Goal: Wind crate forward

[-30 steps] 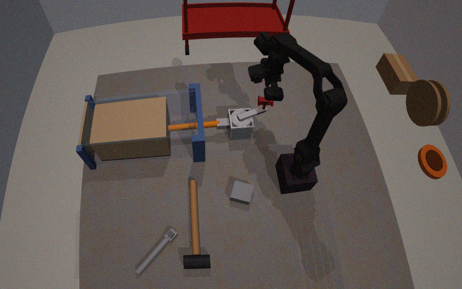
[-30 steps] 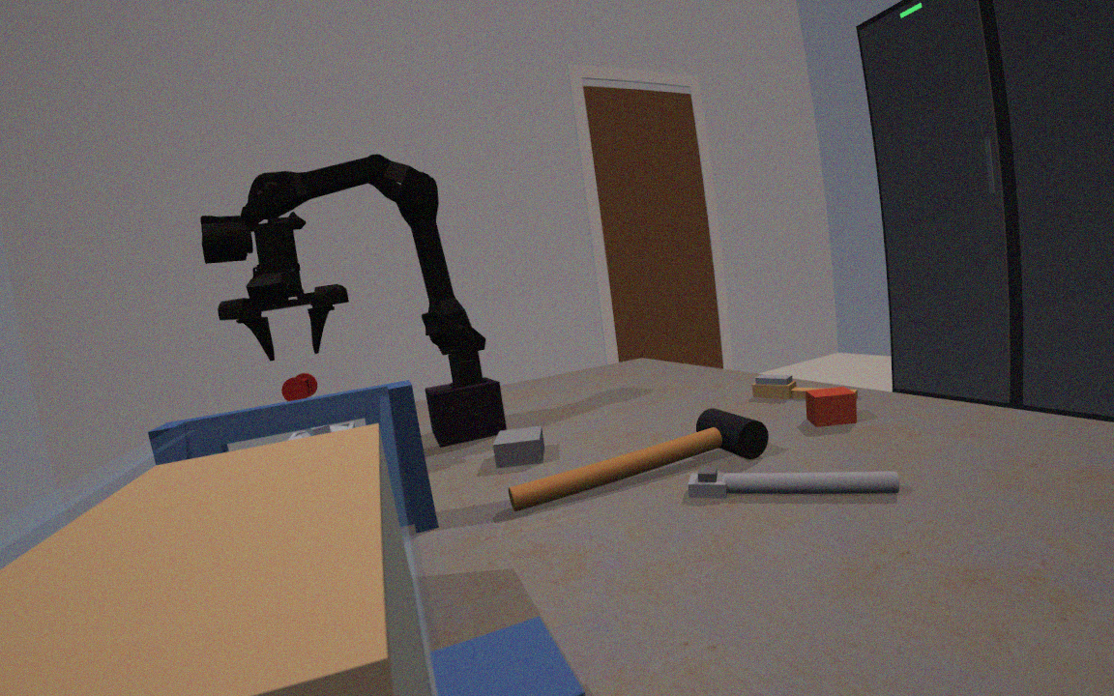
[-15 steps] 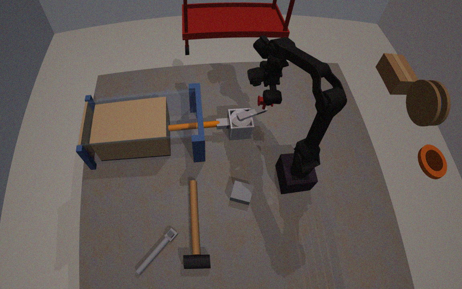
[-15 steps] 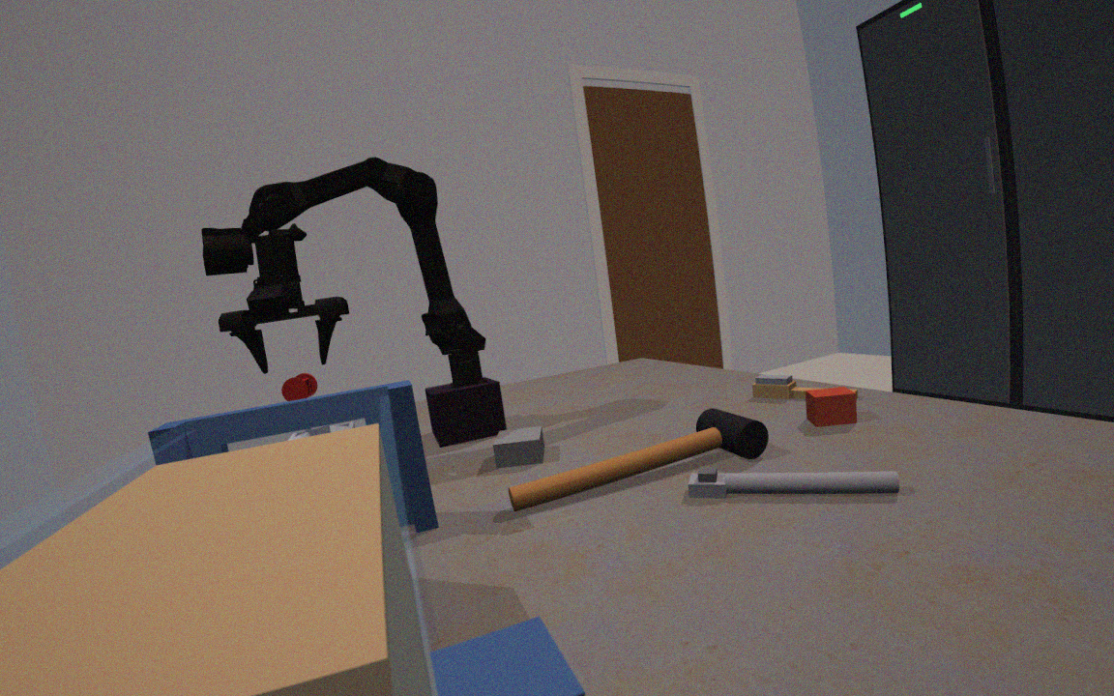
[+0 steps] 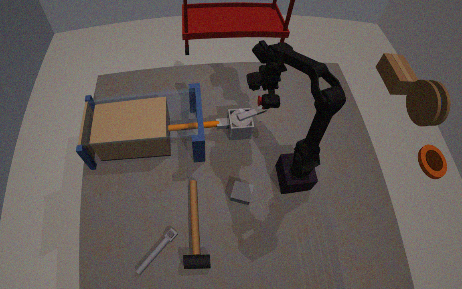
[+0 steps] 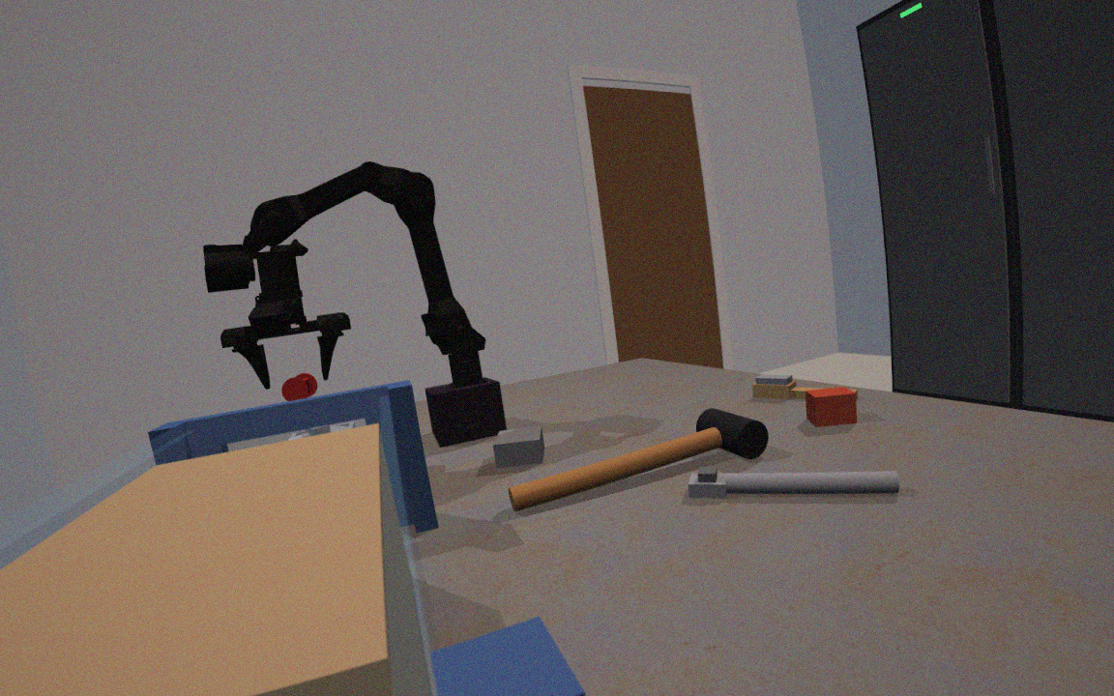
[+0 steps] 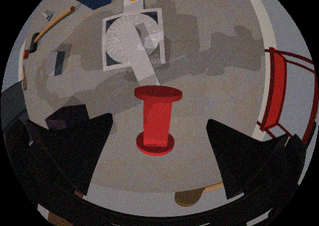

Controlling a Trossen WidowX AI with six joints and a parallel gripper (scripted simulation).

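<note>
Now: the red knob 20 mm below my gripper tip. Round my gripper tip: winch handle 50 mm below, 30 mm ahead, 20 mm to the left; then grey winch 120 mm below, 80 mm ahead, 30 mm to the left; then blue steel frame 250 mm ahead, 50 mm to the left, 50 mm below.
</note>
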